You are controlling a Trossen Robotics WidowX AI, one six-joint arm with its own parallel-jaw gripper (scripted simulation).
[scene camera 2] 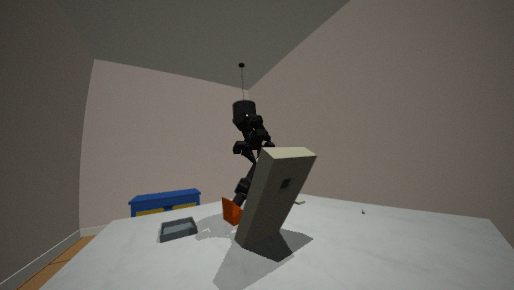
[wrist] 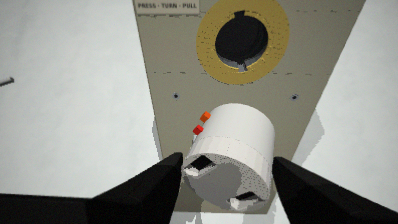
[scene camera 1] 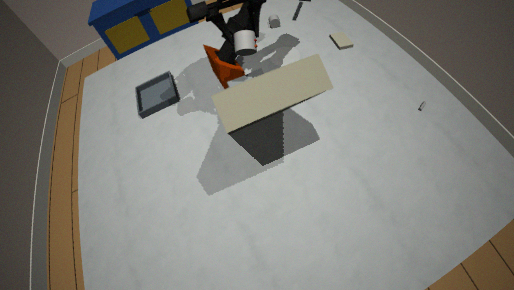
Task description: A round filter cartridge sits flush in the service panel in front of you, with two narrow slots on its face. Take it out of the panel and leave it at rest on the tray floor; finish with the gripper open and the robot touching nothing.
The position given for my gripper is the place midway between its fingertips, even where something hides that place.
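Observation:
There is a tan service panel [scene camera 1: 246,103] here, and I can find it again in scene camera 2 [scene camera 2: 280,173] as well as in the wrist view [wrist: 280,65]. I also see a dark grey tray [scene camera 1: 158,93] and a round filter cartridge [wrist: 229,164]. And there is my gripper [wrist: 227,162].

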